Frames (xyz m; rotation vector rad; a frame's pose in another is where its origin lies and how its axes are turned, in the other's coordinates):
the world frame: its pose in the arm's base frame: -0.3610 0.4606 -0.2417 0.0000 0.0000 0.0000
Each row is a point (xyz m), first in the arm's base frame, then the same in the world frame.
Working: the arm's base frame: its pose in the world frame: 0.3610 -0.4606 0.2417 0.0000 0.0000 0.0000

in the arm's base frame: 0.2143 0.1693 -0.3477
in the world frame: 0.5753 -0.2913 -0.1060
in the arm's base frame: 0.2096 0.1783 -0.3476
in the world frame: 0.5706 -0.2823 -0.1059
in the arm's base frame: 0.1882 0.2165 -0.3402
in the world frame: 0.5492 -0.2441 -0.0985
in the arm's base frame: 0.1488 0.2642 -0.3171
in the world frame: 0.5098 -0.1964 -0.0754
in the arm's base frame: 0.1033 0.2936 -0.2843
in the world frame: 0.4643 -0.1670 -0.0426
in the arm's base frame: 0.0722 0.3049 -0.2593
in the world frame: 0.4332 -0.1557 -0.0176
